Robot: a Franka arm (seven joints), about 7 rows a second.
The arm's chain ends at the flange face. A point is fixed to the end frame.
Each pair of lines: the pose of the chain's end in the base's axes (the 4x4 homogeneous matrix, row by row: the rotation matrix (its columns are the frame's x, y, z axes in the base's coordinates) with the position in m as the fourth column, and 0 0 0 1 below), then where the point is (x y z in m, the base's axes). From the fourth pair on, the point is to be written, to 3 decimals.
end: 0.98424, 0.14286, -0.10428, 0.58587; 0.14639, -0.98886, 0.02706, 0.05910; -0.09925, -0.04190, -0.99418, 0.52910; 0, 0, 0, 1
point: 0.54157 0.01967 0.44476
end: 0.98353, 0.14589, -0.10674, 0.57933; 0.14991, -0.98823, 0.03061, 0.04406; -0.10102, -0.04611, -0.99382, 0.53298; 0, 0, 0, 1
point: 0.53496 0.00482 0.44859
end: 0.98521, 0.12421, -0.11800, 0.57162; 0.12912, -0.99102, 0.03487, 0.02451; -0.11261, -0.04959, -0.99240, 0.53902; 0, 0, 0, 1
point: 0.52541 -0.01361 0.45511
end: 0.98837, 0.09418, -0.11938, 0.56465; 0.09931, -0.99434, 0.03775, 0.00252; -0.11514, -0.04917, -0.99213, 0.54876; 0, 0, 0, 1
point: 0.517 -0.034 0.465
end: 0.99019, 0.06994, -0.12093, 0.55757; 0.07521, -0.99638, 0.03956, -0.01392; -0.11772, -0.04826, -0.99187, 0.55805; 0, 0, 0, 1
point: 0.509 -0.050 0.474
